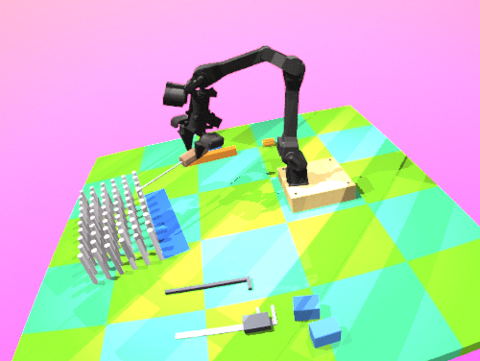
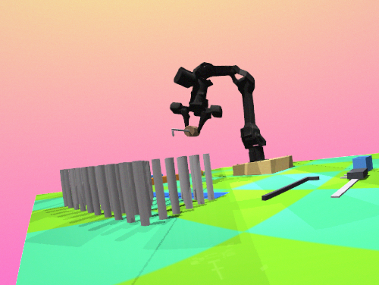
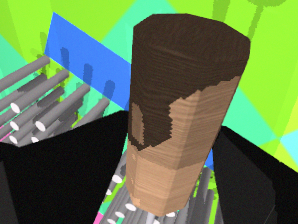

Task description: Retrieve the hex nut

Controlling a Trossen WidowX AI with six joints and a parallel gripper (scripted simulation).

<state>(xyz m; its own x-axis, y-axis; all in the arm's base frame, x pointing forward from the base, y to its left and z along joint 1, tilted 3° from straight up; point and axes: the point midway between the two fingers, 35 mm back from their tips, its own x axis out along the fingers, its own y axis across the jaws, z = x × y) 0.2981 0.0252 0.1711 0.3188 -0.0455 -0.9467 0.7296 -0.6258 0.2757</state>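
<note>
My gripper tip is now 19 cm above the blue taped strip, 14 cm short of it and 6 cm to the right of it. Round my gripper tip: wooden-handled hook tool (8 cm to the left, 7 cm ahead, 1 cm below); then orange bar (32 cm to the right, 18 cm below, 3 cm ahead).
</note>
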